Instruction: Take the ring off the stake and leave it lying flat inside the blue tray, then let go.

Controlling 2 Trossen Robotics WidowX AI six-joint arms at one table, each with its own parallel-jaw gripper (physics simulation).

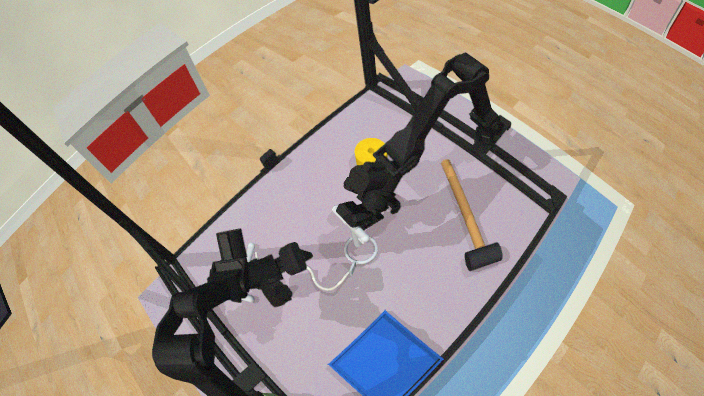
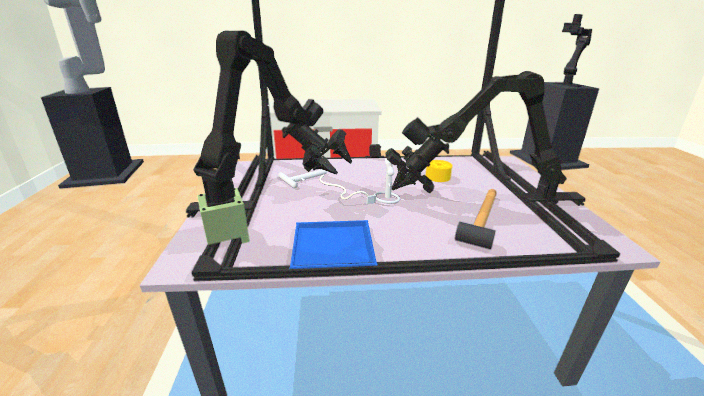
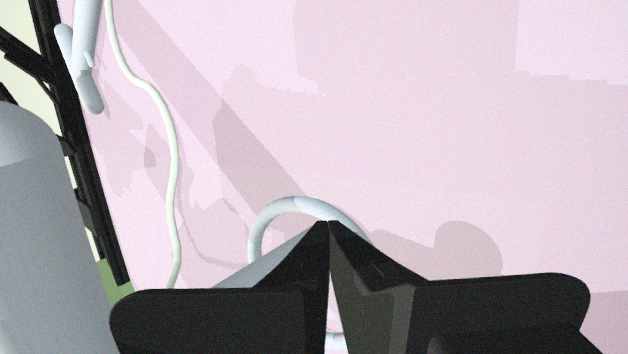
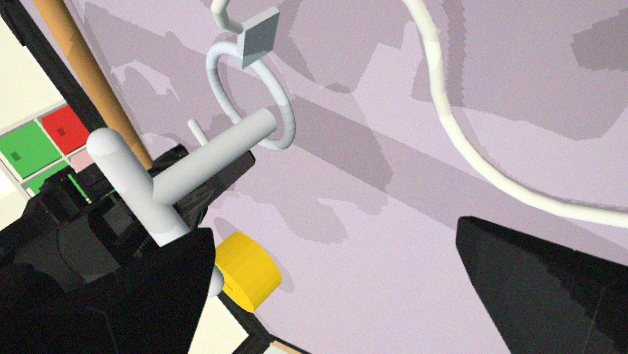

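Seen in the pictures: left gripper, fingertip midpoint: (image 2: 391,189) (image 3: 327,230) (image 4: 252,155); right gripper, fingertip midpoint: (image 2: 344,168) (image 4: 336,236); left arm's base, link origin: (image 1: 484,137) (image 2: 545,195); right arm's base, link origin: (image 2: 219,199).
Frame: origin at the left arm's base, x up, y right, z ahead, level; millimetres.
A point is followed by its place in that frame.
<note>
The pale ring (image 1: 376,250) {y 221, x -8, z 431 mm} (image 2: 398,199) {y 227, x -9, z 416 mm} (image 3: 287,204) {y 299, x -9, z 425 mm} (image 4: 288,112) {y 296, x -8, z 461 mm} lies low around the foot of the white stake (image 1: 360,236) {y 250, x 89, z 443 mm} (image 2: 389,184) {y 258, x 33, z 430 mm} (image 4: 215,155) {y 279, x 34, z 431 mm}, which has a crossbar on top. A grey block (image 1: 353,268) {y 260, x -2, z 495 mm} (image 2: 371,199) {y 260, x -4, z 495 mm} (image 4: 258,37) {y 265, x -3, z 498 mm} on the ring joins it to a white cord (image 1: 327,289) {y 303, x 0, z 567 mm} (image 4: 442,100) {y 362, x -11, z 535 mm}. My left gripper (image 1: 366,226) {y 283, x -1, z 401 mm} (image 2: 395,187) {y 283, x -1, z 401 mm} (image 3: 327,230) {y 283, x -1, z 401 mm} is shut and empty, close beside the stake and above the ring. My right gripper (image 1: 300,277) (image 2: 343,167) {y 367, x 69, z 531 mm} (image 4: 336,236) {y 367, x 69, z 531 mm} is open and empty, apart from the stake. The blue tray (image 1: 382,355) {y 124, x -13, z 688 mm} (image 2: 332,245) {y 113, x -13, z 706 mm} is empty.
A second white T-shaped piece (image 1: 250,252) {y 538, x -2, z 537 mm} (image 2: 288,179) {y 525, x -1, z 665 mm} (image 3: 87,55) {y 521, x -8, z 612 mm} lies at the cord's other end. A yellow cylinder (image 1: 367,150) {y 325, x 29, z 168 mm} (image 2: 439,171) {y 282, x 21, z 197 mm} (image 4: 250,272) {y 327, x 11, z 211 mm} stands behind my left gripper. A mallet (image 1: 483,256) {y -48, x 30, z 396 mm} (image 2: 475,235) {y -66, x 18, z 402 mm} lies at the right. Black rails (image 2: 410,264) {y -57, x 1, z 598 mm} border the table.
</note>
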